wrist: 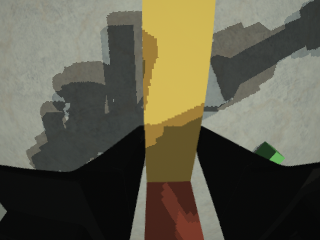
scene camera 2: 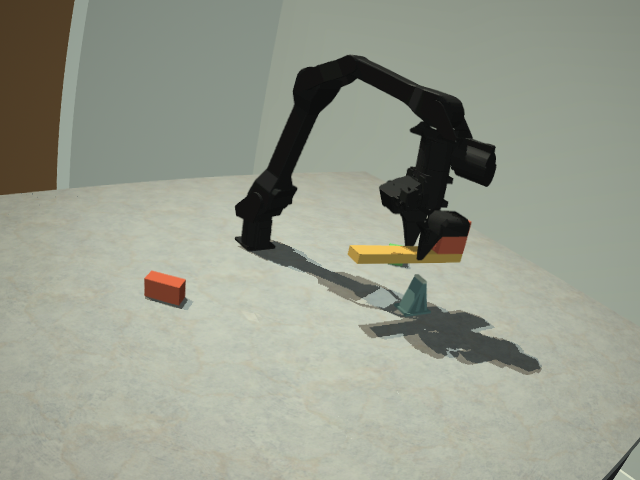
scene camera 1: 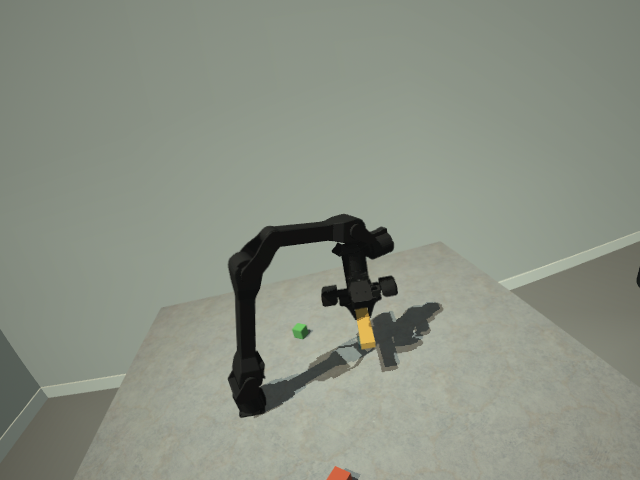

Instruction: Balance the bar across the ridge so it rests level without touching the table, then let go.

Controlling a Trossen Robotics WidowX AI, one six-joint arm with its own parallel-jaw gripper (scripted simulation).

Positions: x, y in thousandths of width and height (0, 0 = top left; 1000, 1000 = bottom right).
Scene:
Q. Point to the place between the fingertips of the gripper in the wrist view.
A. At 533, 552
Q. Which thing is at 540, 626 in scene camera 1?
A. The gripper.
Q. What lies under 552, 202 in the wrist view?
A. A bar.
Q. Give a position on a bar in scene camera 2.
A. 701, 520

